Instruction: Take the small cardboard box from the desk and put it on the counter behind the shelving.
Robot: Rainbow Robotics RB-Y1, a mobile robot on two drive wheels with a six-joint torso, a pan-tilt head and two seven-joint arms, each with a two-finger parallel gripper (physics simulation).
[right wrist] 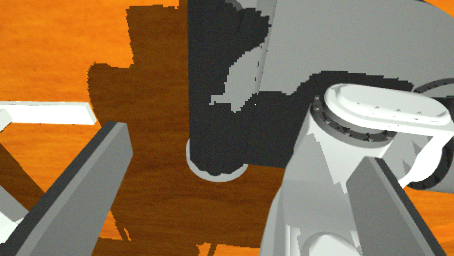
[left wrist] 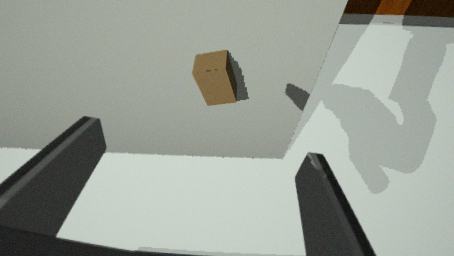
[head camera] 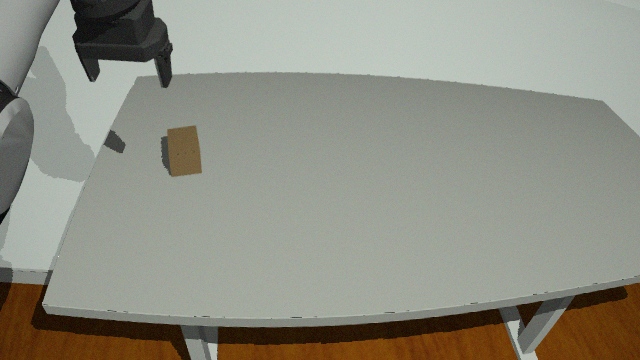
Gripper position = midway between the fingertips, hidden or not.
Observation:
I see my left gripper (head camera: 129, 79), my right gripper (right wrist: 243, 154) and a small cardboard box (head camera: 183, 146).
The small cardboard box also shows in the left wrist view (left wrist: 213, 73). My left gripper also shows in the left wrist view (left wrist: 203, 149). The right wrist view misses the small cardboard box: it is out of frame.

